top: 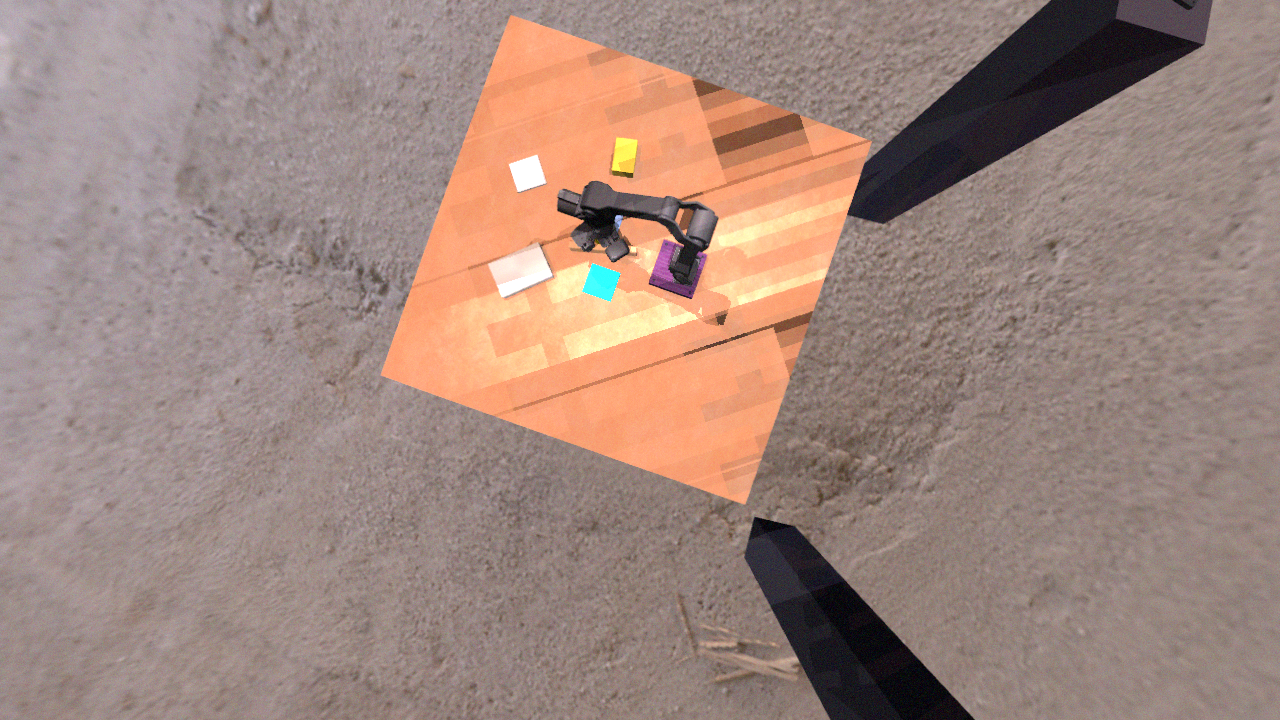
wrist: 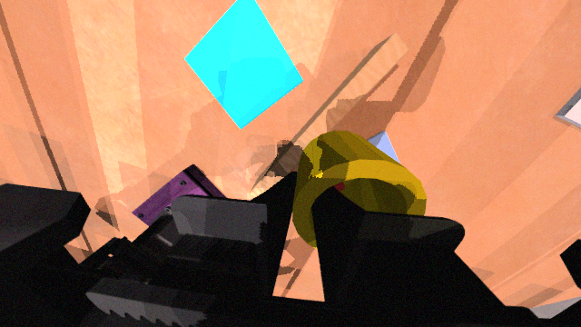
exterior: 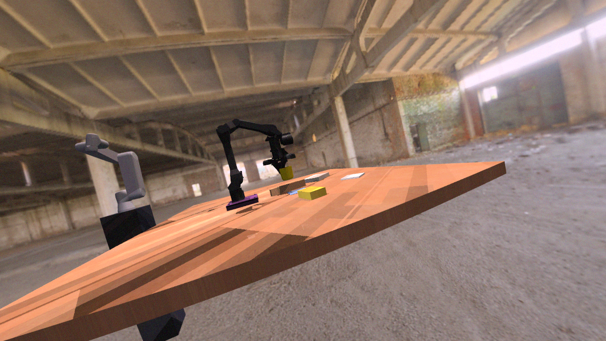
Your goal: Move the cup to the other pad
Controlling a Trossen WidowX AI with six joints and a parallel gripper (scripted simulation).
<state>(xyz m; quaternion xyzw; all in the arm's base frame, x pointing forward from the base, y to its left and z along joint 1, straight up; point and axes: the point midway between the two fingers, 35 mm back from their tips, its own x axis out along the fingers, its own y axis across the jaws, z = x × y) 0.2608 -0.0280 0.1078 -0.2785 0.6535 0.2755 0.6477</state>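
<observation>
Right now my gripper tip is 11 cm to the right of the cyan pad and 11 cm above it. Round my gripper tip: red marble (4 cm to the right, 2 cm below, 1 cm ahead); then low wooden bar (9 cm below, 2 cm ahead, 1 cm to the left); then yellow cup (2 cm to the right, 2 cm ahead).
</observation>
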